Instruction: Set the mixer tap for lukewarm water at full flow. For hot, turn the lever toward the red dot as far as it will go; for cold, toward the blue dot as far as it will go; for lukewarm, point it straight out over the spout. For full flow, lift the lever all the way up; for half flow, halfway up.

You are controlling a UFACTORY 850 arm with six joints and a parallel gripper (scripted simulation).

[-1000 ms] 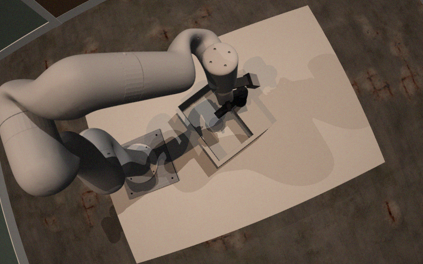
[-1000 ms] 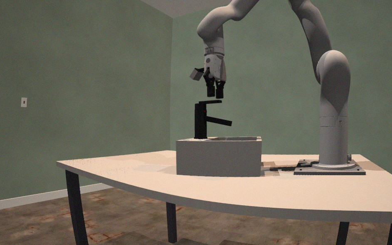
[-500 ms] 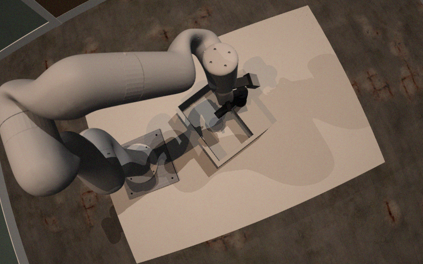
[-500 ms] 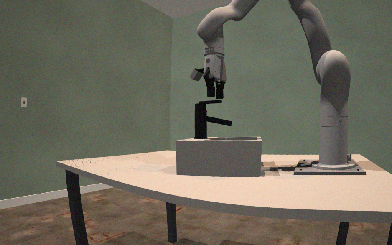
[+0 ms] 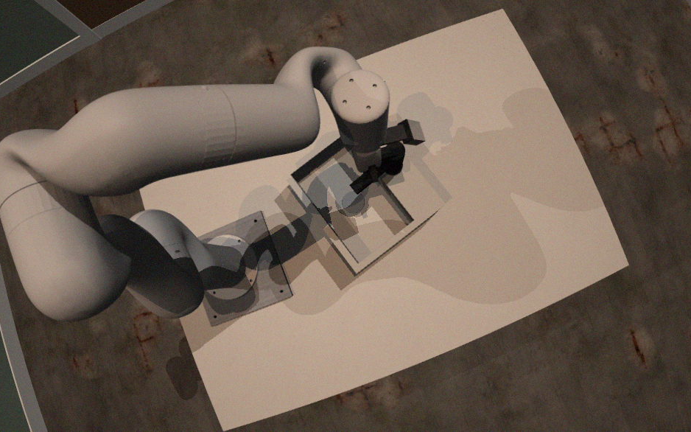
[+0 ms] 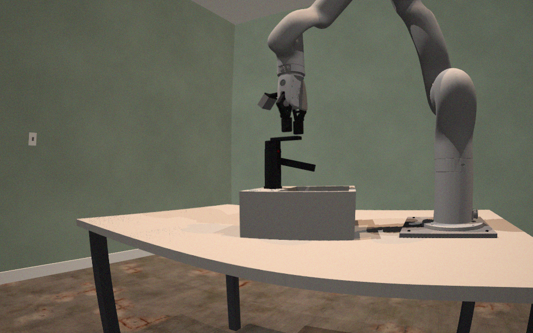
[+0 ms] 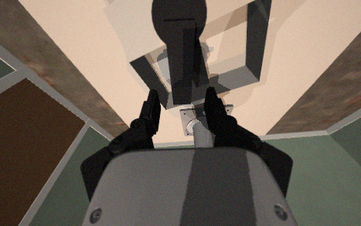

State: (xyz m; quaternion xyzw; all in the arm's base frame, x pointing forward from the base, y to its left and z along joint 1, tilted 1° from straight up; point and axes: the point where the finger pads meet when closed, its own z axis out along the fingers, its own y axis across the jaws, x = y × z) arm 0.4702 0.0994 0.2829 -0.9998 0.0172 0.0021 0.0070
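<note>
My gripper is now 30 mm above the lever and 20 mm short of it. Round my hand: black mixer tap: 80 mm below, 50 mm ahead, 10 mm to the right; grey sink basin: 260 mm below, 40 mm to the right, 40 mm behind.
</note>
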